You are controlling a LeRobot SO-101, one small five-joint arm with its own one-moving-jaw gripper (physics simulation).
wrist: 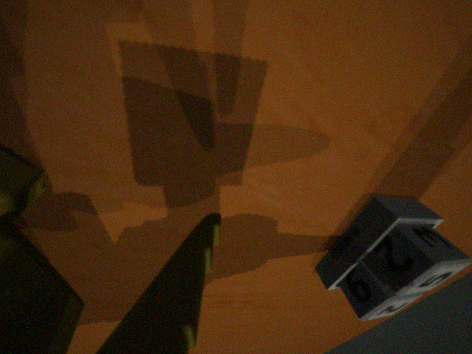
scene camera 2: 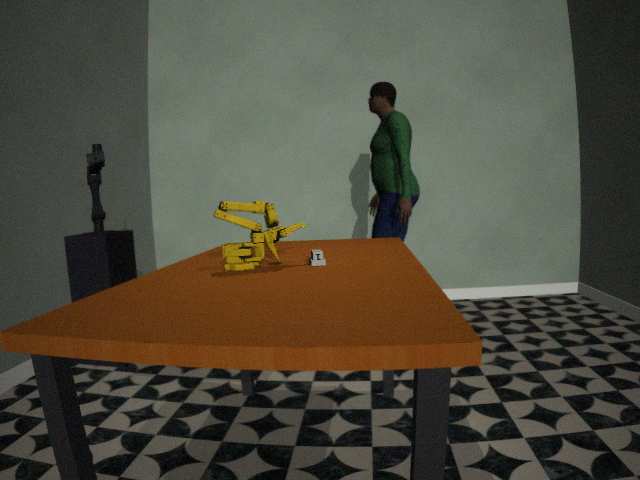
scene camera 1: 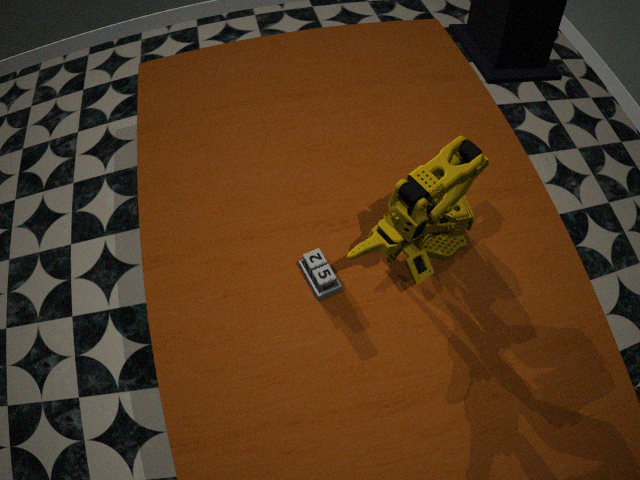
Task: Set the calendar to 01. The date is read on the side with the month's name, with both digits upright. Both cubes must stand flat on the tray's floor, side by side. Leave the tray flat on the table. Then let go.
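The dark grey, white-rimmed tray (scene camera 1: 323, 295) (scene camera 2: 317, 262) (wrist: 362, 235) lies flat on the table. Two cubes stand in it side by side. One cube (scene camera 1: 314, 256) (wrist: 370, 287) has a 2 on top; the other cube (scene camera 1: 324, 273) (wrist: 420, 250) has a 5 on top. In the wrist view their sides toward the arm show a 6 or 9 and a 2, above faint dark marks on the tray's side. A 3 shows on the 5 cube's end. My gripper (scene camera 1: 370, 256) (scene camera 2: 292, 242) is wide open and empty, apart from the tray, on the arm's side of it.
The wooden table (scene camera 1: 232, 155) (scene camera 2: 310, 310) bears the yellow arm's base (scene camera 2: 241, 266). A black pedestal (scene camera 1: 511, 41) (scene camera 2: 100, 258) stands beside the table, with a dark arm on it in scene camera 2. A person (scene camera 2: 392, 149) in green stands beyond the table.
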